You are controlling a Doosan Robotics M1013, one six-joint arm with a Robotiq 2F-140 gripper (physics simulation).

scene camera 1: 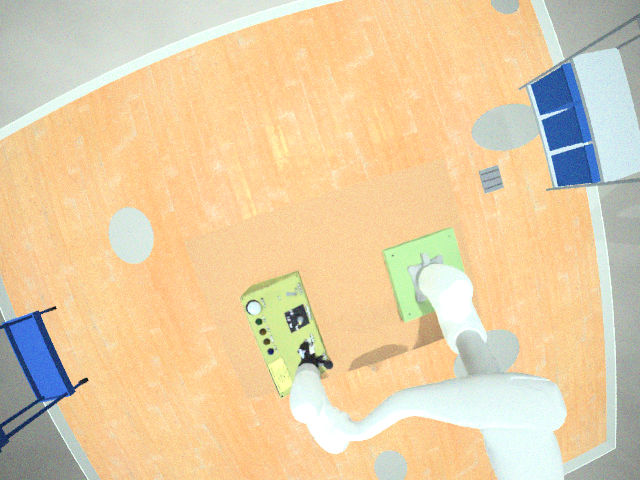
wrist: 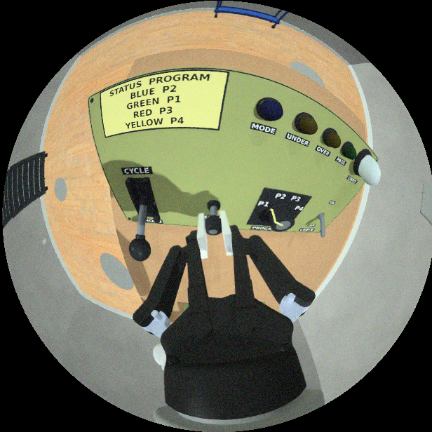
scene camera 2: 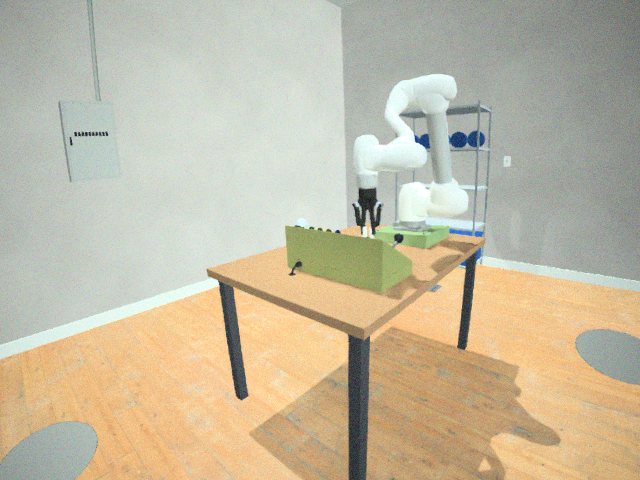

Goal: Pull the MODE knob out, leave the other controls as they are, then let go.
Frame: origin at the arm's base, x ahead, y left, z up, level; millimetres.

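Where they show: gripper, fingertip midpoint: [scene camera 1: 309,342]; arm's base, link origin: [scene camera 1: 429,278] [scene camera 2: 412,228].
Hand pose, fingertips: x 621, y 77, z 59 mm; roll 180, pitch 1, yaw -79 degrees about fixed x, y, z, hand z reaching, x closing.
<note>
Each offset is from my fingertips to the centre of the thing. "pt": to the spot under its first point.
The sloped green control box @[dx +92, dy -62, dz -49 mm] [scene camera 1: 276,321] [scene camera 2: 336,260] [wrist: 240,160] stands on the table. The black MODE knob [wrist: 213,224] is at the box's lower edge in the wrist view, with a dark collar and short shaft behind it. My gripper [scene camera 1: 306,347] [scene camera 2: 367,232] [wrist: 212,220] points down over the box and is shut on this knob, one pale fingertip on each side. The word MODE that I can read stands under a blue lamp @[pt dx +156, dy -50, dz +75 mm] [scene camera 1: 270,351] [wrist: 269,109]; no label shows at the knob. In the scene views the fingers or the box hide the knob.
The CYCLE lever [scene camera 1: 326,364] [scene camera 2: 398,238] [wrist: 139,247] stands up beside the gripper. On the other side are the program selector @[dx +8, dy -121, dz -6 mm] [scene camera 1: 298,319] [wrist: 282,224], pointing towards P1, and a small toggle [wrist: 322,225]. A white dome @[pt dx +141, dy -264, dz +105 mm] [scene camera 1: 253,307] [scene camera 2: 301,222] [wrist: 370,170] ends the lamp row.
</note>
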